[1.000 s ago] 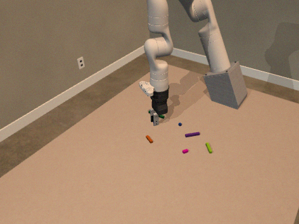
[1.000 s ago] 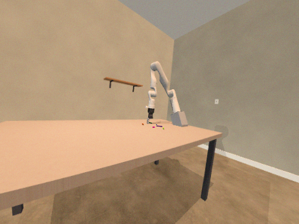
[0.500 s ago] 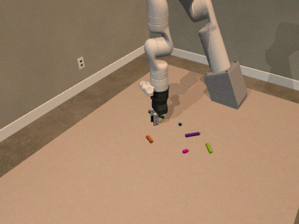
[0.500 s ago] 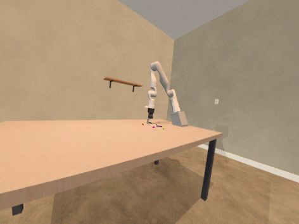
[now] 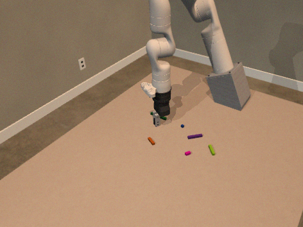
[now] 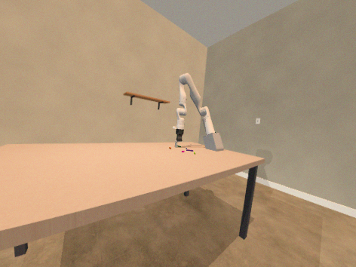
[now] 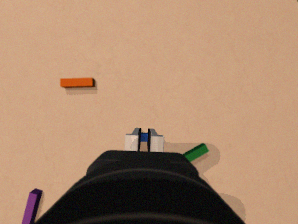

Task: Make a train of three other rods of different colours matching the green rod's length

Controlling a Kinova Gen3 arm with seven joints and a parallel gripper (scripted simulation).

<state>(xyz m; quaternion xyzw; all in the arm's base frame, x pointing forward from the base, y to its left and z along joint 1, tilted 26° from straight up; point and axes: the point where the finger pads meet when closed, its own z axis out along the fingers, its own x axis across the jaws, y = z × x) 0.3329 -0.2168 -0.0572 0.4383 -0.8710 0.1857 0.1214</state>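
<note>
Now: hand 50 mm past the green rod, 20 mm to the left of it and 10 mm above it. The rest, counted from my hand: orange rod (100 mm ahead, 30 mm to the left, 10 mm below); magenta rod (100 mm ahead, 190 mm to the left, 10 mm below); purple rod (180 mm to the left, 10 mm below).
</note>
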